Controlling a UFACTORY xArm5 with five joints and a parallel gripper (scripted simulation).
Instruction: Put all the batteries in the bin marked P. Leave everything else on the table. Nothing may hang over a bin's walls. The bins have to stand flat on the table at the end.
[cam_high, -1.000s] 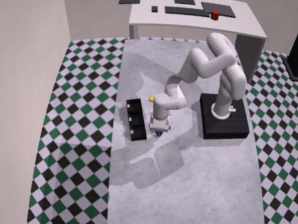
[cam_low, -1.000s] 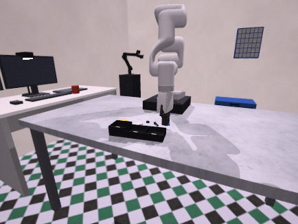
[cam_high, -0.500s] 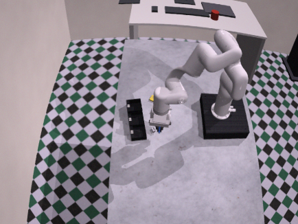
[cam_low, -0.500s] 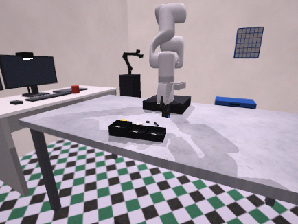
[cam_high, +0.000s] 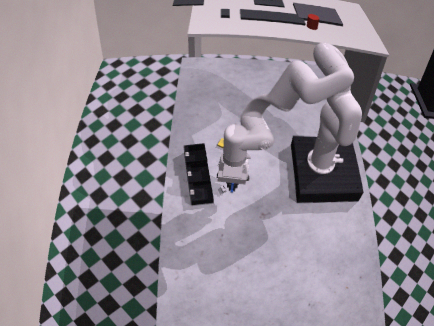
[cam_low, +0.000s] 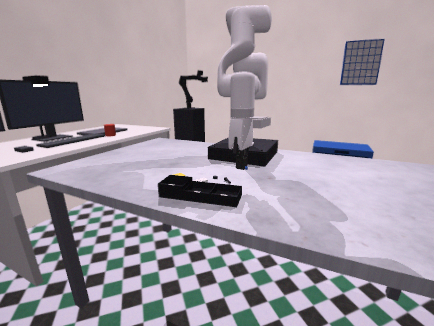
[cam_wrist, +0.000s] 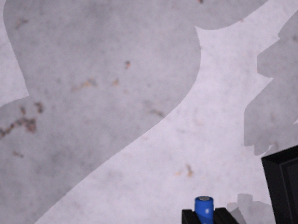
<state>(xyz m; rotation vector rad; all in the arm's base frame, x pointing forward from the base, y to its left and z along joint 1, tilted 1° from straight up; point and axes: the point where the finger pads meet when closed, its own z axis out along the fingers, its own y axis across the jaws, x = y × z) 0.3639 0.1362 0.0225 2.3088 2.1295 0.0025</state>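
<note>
Now: hand 8 cm above the white-and-grey item, 4 cm to the left of it and 3 cm short of it. From my hand the other things lie so: black nut: 12 cm to the right, 8 cm below, 3 cm behind; black bolt: 8 cm below, 6 cm to the right, 2 cm behind; blue battery: 2 cm below.
</note>
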